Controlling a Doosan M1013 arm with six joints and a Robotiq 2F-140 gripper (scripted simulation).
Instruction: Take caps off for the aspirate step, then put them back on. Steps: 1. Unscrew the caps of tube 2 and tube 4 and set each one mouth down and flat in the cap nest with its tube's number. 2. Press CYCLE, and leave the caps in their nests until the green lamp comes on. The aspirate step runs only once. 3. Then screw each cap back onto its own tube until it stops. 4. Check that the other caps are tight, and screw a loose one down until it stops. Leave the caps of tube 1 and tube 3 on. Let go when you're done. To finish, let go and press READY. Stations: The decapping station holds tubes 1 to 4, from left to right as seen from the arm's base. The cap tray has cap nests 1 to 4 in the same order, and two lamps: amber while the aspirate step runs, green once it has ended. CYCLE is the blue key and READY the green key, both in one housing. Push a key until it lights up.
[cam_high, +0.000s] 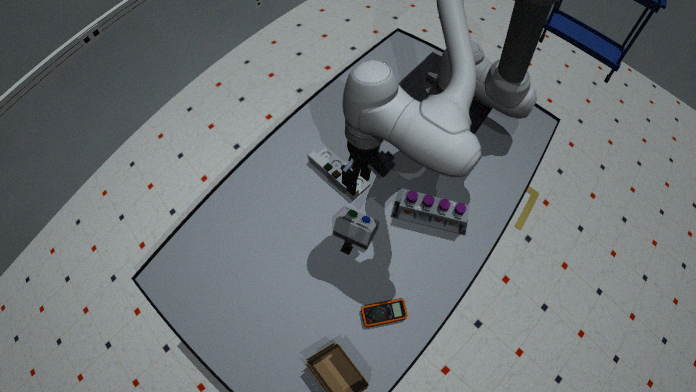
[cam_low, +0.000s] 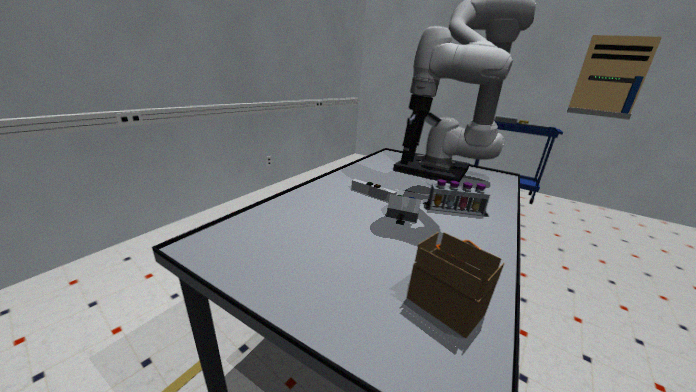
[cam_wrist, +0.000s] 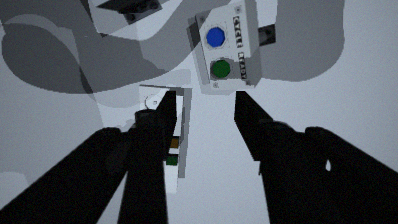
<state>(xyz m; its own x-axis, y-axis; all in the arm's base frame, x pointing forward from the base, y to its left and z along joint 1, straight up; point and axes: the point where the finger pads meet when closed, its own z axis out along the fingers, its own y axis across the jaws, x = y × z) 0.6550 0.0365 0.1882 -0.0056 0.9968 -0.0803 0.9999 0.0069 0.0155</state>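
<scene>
Right now the purple cap is 170 mm to the left of my hand, 130 mm behind it and 110 mm below it. Also, from my hand: green key: 160 mm below, 30 mm ahead; then blue key: 160 mm below, 50 mm to the left, 20 mm ahead; then key housing: 170 mm below, 40 mm ahead, 30 mm to the left.
</scene>
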